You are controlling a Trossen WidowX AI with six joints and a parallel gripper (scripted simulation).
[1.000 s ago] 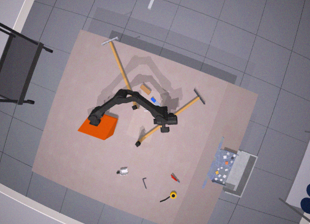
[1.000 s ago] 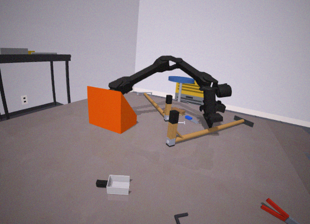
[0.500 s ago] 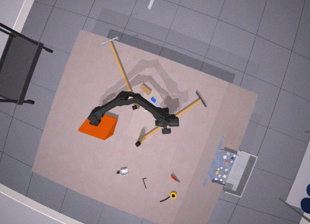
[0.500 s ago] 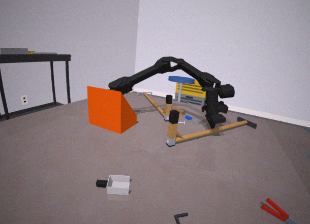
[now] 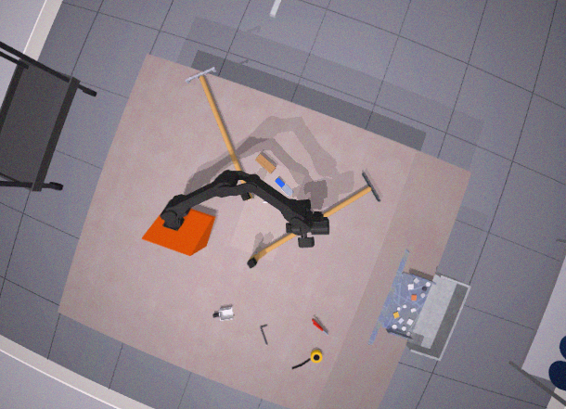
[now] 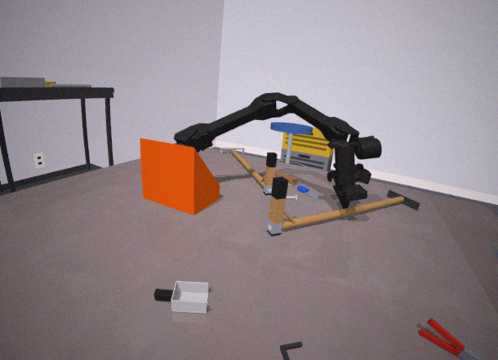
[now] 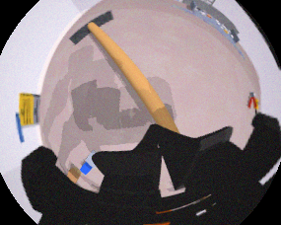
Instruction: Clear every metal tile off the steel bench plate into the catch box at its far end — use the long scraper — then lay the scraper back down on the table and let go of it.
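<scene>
The long scraper lies 5 cm above my gripper tip and 2 cm ahead of it. The rest, counted from my gripper tip: wooden block (24 cm behind, 18 cm to the left); blue tool (14 cm behind, 11 cm to the left, 1 cm below); wooden scraper (44 cm behind, 25 cm to the left, 5 cm above).
</scene>
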